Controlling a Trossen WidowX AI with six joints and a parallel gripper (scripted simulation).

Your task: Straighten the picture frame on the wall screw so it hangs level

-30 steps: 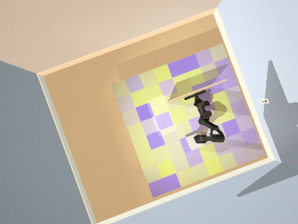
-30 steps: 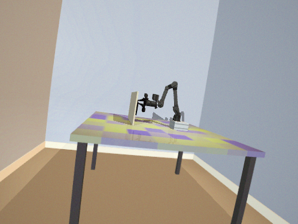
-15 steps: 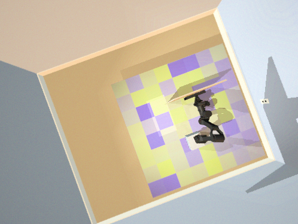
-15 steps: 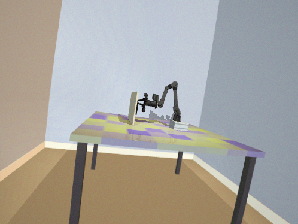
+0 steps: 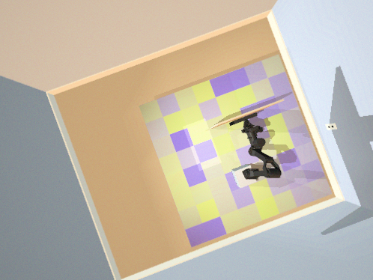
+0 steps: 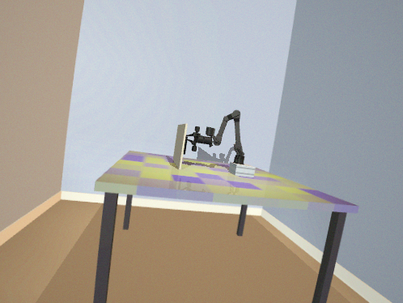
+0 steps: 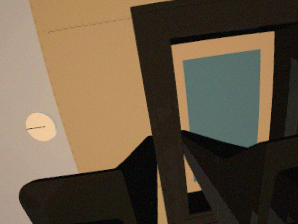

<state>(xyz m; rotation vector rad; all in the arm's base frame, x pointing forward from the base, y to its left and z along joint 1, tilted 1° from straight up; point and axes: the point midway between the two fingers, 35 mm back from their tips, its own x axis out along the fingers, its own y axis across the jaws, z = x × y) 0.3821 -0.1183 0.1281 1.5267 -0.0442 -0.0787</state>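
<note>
The picture frame is 50 mm below my gripper tip and 10 mm ahead of it. From my gripper tip the other things lie so: wall panel: 60 mm below, 20 mm ahead, 10 mm to the right.
</note>
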